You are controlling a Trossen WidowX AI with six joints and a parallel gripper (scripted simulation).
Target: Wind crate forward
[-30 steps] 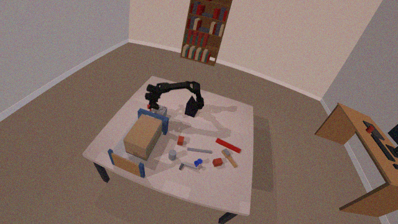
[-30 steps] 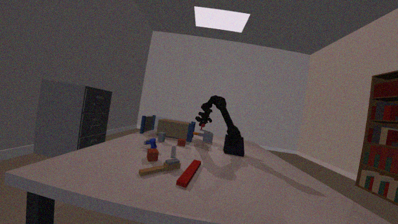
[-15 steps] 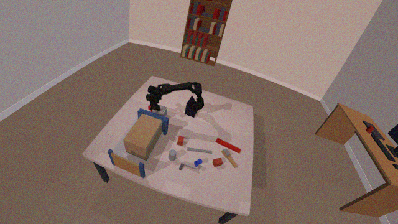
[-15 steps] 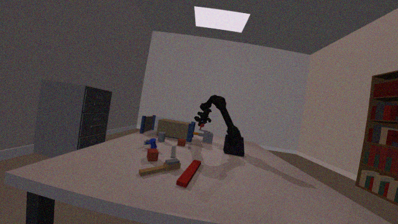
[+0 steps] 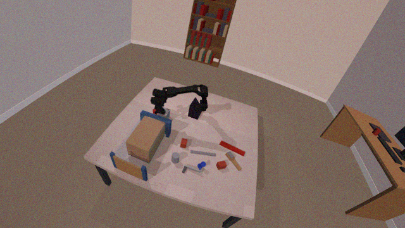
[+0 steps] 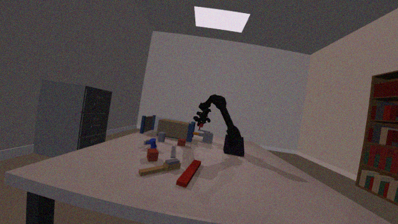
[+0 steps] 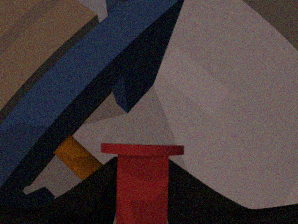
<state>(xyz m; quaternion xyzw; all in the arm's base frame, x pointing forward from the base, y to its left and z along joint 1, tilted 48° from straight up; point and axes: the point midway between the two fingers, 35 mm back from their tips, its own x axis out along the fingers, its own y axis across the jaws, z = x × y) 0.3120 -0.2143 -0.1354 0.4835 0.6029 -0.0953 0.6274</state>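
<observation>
The winch handle lies 50 mm behind my gripper tip, 30 mm below it and 20 mm to the left of it. The rest, counted from my gripper tip: blue frame (50 mm to the left, 50 mm ahead, 30 mm below); then red knob (10 mm to the left, 10 mm behind); then grey winch (120 mm behind, 100 mm below, 20 mm to the left).
</observation>
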